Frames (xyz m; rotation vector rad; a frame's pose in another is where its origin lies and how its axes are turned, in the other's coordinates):
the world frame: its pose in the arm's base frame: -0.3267 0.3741 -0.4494 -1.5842 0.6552 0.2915
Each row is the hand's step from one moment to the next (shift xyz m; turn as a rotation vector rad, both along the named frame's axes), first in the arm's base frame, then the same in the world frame.
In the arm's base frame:
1: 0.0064 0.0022 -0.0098 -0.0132 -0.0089 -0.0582
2: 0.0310 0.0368 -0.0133 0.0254 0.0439 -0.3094
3: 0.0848 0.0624 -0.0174 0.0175 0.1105 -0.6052
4: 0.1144 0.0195 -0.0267 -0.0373 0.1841 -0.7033
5: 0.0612 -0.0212 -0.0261 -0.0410 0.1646 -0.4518
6: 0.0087 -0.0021 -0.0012 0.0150 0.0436 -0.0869
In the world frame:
1: 0.0100 0.0045 0.0047 0.0235 0.0555 -0.0034
2: 0.0235 -0.0066 0.0435 0.1801 0.2406 0.0892
3: 0.0628 -0.0338 0.0794 0.3207 0.4889 0.1922
4: 0.1018 -0.0428 0.0446 0.3134 0.6006 0.2664
5: 0.0684 -0.0131 -0.0053 0.1768 0.3954 0.2128
6: 0.0081 -0.0039 -0.0002 0.0495 0.0631 0.0570

